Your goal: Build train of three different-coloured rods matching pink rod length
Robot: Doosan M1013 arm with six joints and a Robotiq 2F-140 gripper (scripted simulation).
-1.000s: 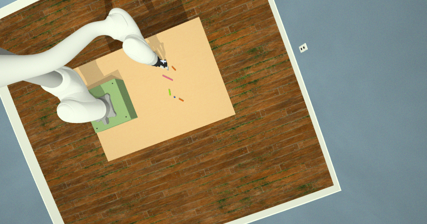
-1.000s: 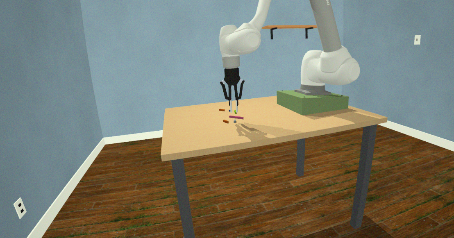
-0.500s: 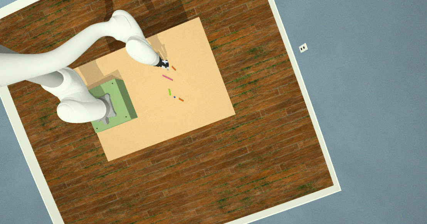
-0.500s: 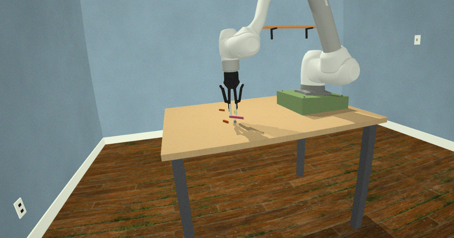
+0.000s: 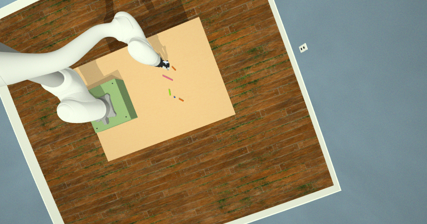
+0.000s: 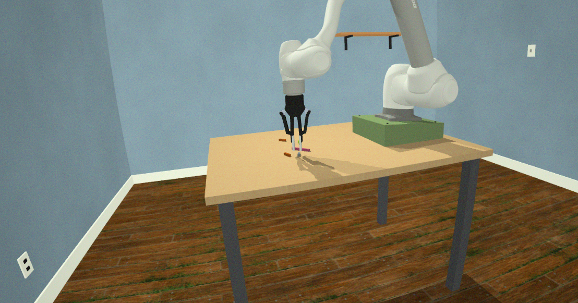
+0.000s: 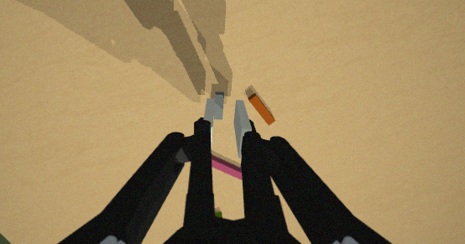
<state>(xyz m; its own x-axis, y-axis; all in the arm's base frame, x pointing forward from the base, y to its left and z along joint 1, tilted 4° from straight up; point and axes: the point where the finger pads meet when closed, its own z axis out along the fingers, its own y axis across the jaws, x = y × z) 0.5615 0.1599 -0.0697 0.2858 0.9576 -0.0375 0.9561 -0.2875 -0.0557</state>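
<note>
Right now my hand is 50 mm above the grey rod and 10 mm past it. Also, from my hand: blue rod (240 mm to the right, 50 mm below, 20 mm behind); lime rod (190 mm to the right, 50 mm below, 50 mm behind); pink rod (70 mm to the right, 50 mm below, 30 mm behind).
</note>
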